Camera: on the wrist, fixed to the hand. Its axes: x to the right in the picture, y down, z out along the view.
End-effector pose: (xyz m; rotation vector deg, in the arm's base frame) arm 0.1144 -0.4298 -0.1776 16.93 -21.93 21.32
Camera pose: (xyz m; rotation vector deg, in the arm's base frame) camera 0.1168 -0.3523 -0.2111 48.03 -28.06 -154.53
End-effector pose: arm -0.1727 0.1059 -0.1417 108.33 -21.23 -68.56
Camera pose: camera -0.1076 0.0909 -0.0901 -4.32 -75.08 89.64
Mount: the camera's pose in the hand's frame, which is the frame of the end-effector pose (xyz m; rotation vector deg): 0.0111 0.0610 -0.0573 8.76 -57.13 -166.34
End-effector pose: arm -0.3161 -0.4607 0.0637 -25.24 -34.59 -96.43
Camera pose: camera -0.2563 -0.5123 0.0340 -4.28 52.90 65.50
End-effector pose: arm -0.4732 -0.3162 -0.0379 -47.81 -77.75 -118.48
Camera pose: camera -0.4492 -0.3923 -0.0104 -27.45 51.88 17.91
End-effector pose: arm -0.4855 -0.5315 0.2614 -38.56 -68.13 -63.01
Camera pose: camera -0.4073 -0.5633 0.2634 -47.73 70.43 66.56
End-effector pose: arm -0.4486 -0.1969 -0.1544 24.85 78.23 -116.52
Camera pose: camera -0.4205 -0.1638 -0.2268 97.27 -4.18 55.24
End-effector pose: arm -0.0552 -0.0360 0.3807 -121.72 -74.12 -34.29
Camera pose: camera 0.0000 -0.0898 0.4152 -56.01 131.32 -0.43
